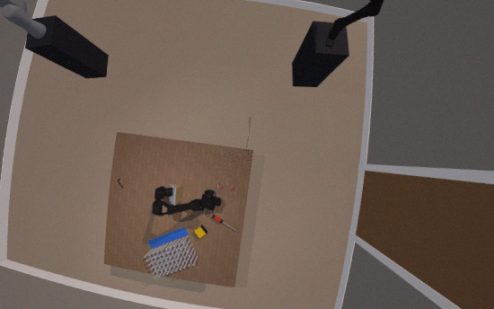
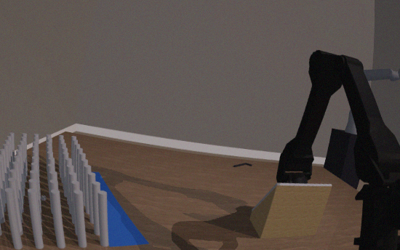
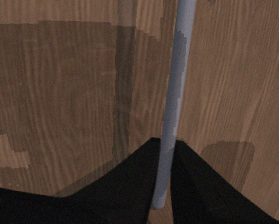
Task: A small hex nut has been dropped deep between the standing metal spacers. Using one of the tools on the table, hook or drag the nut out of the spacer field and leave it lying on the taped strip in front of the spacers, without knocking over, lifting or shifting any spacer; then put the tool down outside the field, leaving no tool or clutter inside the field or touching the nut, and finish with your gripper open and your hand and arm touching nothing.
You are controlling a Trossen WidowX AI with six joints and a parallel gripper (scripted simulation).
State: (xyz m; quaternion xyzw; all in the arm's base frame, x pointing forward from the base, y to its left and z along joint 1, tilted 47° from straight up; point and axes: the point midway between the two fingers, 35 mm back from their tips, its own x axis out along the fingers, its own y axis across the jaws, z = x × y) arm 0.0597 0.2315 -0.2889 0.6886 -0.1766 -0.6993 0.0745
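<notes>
The wooden-handled rod tool lies 3 cm behind my gripper tip. Round my gripper tip: yellow block: 30 cm ahead, 15 cm to the right, 1 cm above; small hex nut: 53 cm ahead, 41 cm to the right, 1 cm below; blue taped strip: 47 cm to the right, 39 cm ahead, 1 cm below.
</notes>
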